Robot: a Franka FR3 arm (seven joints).
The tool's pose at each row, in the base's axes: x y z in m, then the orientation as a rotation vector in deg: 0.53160 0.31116 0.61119 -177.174 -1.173 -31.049; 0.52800 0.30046 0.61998 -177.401 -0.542 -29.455; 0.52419 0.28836 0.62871 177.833 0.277 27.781; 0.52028 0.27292 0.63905 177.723 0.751 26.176; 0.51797 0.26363 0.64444 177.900 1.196 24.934; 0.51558 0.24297 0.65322 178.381 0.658 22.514; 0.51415 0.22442 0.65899 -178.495 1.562 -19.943; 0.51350 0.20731 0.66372 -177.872 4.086 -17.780
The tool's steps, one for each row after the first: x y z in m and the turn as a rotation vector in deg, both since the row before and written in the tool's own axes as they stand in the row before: -0.00053 0.01065 -0.00954 -0.016 -1.025 0.406; -0.00085 0.01206 -0.00954 -0.202 -1.097 0.139; -0.00062 0.01543 -0.01104 -0.296 -1.001 -0.353; -0.00074 0.00931 -0.00578 0.046 -0.799 -0.283; -0.00017 0.02070 -0.00901 0.116 -1.570 0.358; -0.00009 0.01857 -0.00590 0.415 -1.637 1.477; 0.00072 0.01708 -0.00484 0.610 -1.335 1.705
